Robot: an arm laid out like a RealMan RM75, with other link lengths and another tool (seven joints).
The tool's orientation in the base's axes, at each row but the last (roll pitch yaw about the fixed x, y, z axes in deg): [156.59 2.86 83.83]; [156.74 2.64 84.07]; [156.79 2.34 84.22]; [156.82 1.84 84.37]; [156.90 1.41 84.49]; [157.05 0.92 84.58]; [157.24 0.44 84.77]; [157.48 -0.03 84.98]
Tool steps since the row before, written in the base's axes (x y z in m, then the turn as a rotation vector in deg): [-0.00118 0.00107 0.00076 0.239 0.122 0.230]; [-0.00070 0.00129 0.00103 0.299 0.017 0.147]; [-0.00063 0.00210 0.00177 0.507 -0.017 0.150]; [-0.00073 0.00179 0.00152 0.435 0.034 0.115]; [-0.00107 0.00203 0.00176 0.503 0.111 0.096]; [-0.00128 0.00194 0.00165 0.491 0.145 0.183]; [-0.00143 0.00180 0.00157 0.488 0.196 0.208]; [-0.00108 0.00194 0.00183 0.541 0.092 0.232]
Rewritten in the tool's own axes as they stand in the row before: [0.00090 -0.00086 -0.00125 0.135 0.300 -0.128]; [0.00116 -0.00033 -0.00132 0.041 0.330 -0.020]; [0.00195 -0.00004 -0.00203 0.028 0.525 0.060]; [0.00166 -0.00021 -0.00180 0.073 0.441 0.061]; [0.00187 -0.00045 -0.00216 0.156 0.490 0.100]; [0.00178 -0.00069 -0.00211 0.188 0.510 0.014]; [0.00165 -0.00085 -0.00207 0.238 0.513 -0.012]; [0.00184 -0.00045 -0.00217 0.139 0.579 -0.011]
